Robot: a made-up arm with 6 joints.
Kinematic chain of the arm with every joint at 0, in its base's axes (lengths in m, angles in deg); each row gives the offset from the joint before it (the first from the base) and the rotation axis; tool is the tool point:
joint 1: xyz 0 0 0.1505 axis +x
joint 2: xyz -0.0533 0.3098 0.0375 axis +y
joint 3: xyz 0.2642 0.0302 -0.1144 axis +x
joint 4: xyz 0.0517 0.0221 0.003 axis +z
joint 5: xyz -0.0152 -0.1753 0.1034 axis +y
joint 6: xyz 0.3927 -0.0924 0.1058 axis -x
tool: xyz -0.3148 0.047 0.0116
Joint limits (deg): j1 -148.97..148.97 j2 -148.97..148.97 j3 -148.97..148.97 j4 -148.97..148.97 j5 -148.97..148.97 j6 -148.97..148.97
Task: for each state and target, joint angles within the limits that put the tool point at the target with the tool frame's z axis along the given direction. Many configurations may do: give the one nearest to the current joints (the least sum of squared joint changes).
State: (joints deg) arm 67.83 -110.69 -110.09 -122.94 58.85 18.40
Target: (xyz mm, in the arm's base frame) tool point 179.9 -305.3 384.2 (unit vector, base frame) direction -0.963 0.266 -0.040
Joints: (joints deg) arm 112.07 -98.54 -96.04 -132.58 107.31 36.22
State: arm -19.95 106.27 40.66 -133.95 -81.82 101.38
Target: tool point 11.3 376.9 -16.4 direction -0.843 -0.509 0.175
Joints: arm 5.48 129.11 46.84 -135.35 -64.34 115.46
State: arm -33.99 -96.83 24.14 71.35 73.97 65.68
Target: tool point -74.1 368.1 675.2 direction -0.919 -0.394 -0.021
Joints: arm -14.71 -98.00 67.46 60.02 41.48 20.38
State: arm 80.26 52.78 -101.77 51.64 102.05 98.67
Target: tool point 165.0 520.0 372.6 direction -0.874 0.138 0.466
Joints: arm 76.01 64.51 -64.40 46.59 77.78 63.90
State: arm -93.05 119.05 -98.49 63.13 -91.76 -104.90
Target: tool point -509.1 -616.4 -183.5 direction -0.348 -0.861 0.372
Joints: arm -116.11 112.58 -148.97 85.28 -68.02 -91.49
